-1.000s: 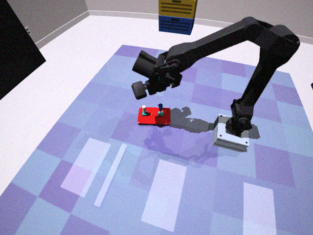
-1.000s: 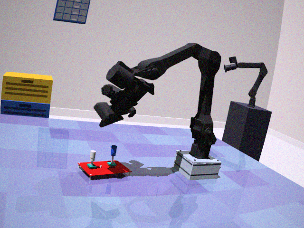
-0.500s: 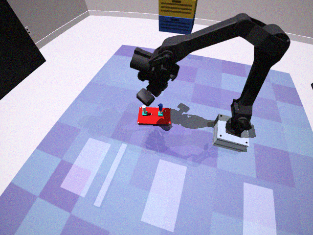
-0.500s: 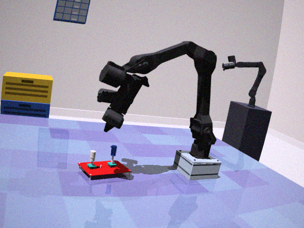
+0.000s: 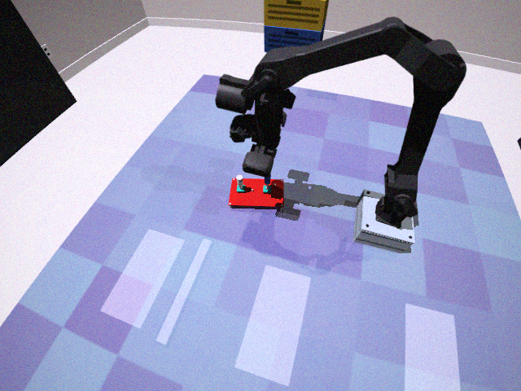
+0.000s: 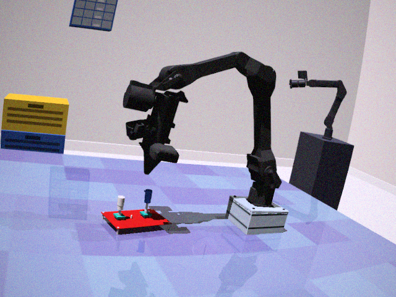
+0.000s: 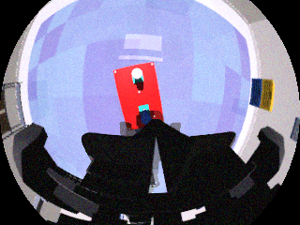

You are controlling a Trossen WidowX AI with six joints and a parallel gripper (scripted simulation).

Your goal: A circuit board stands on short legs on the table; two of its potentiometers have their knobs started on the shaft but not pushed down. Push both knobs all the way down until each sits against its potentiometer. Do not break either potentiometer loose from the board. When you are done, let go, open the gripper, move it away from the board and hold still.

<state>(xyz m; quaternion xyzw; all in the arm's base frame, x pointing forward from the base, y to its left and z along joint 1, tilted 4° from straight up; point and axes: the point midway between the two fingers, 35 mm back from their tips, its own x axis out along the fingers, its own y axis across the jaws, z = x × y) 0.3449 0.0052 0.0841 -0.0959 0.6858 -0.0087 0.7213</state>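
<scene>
Now: gripper tip 1 cm past the potentiometer with blue knob, 1 cm to the right of it and 8 cm above it. Round my gripper tip: potentiometer with white knob (6 cm ahead, 3 cm to the left, 9 cm below).
</scene>
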